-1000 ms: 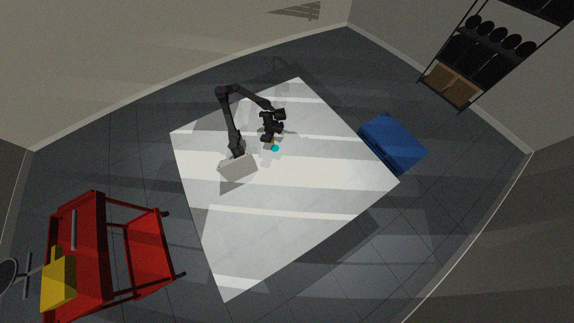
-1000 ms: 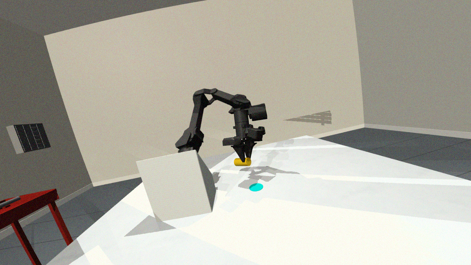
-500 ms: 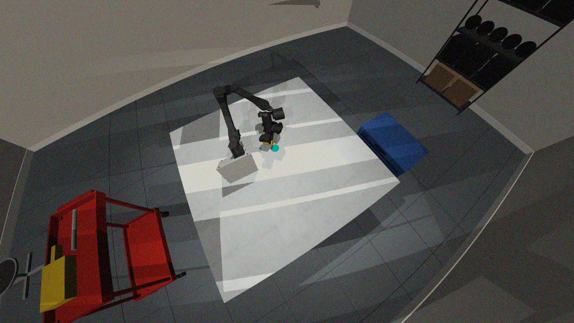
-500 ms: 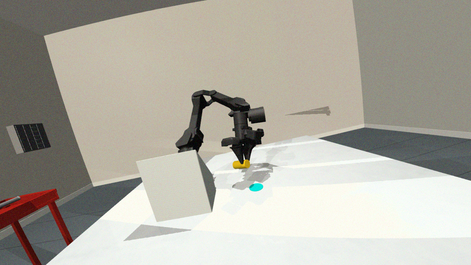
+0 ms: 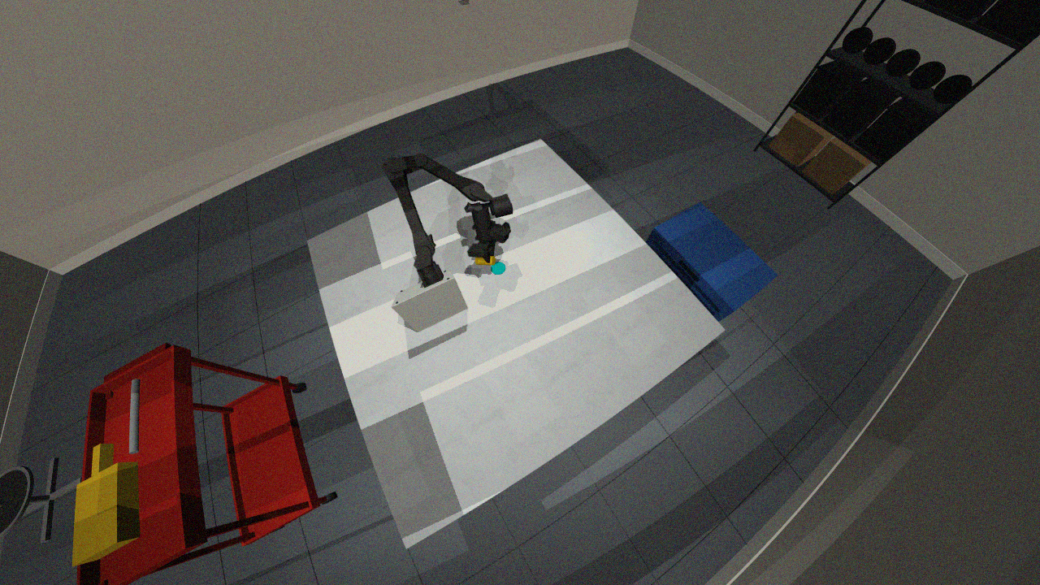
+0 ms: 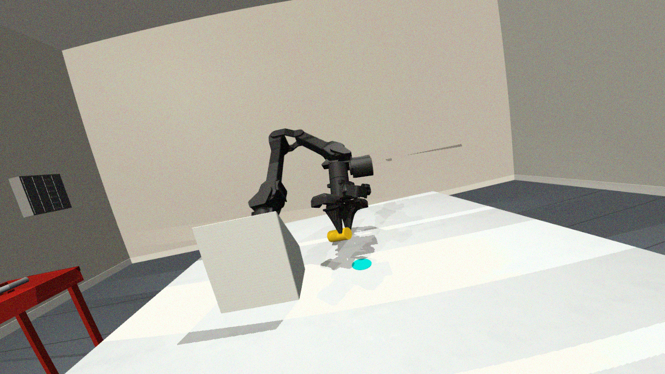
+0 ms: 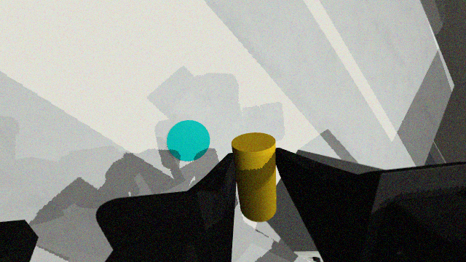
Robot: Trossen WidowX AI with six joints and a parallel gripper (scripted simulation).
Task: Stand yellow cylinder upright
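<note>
Right now the cyan circle is 3 cm ahead of my gripper tip, 3 cm to the left of it and 12 cm below it. From my gripper tip the other things lie so: yellow tall cylinder: 2 cm behind, 1 cm to the left, 1 cm below.
</note>
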